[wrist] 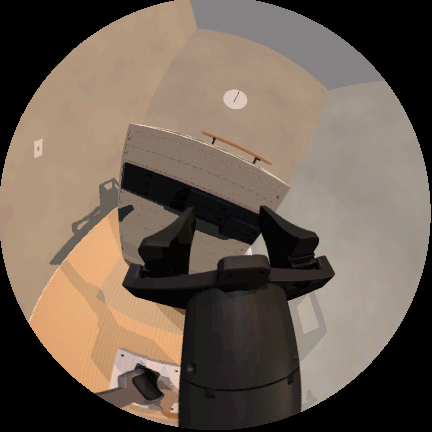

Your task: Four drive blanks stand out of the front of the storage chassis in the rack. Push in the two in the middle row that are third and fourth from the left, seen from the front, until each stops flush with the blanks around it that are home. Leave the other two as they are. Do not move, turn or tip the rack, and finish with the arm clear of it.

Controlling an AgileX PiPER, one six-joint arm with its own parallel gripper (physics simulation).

Observation:
The picture shows: the gripper and a storage rack.

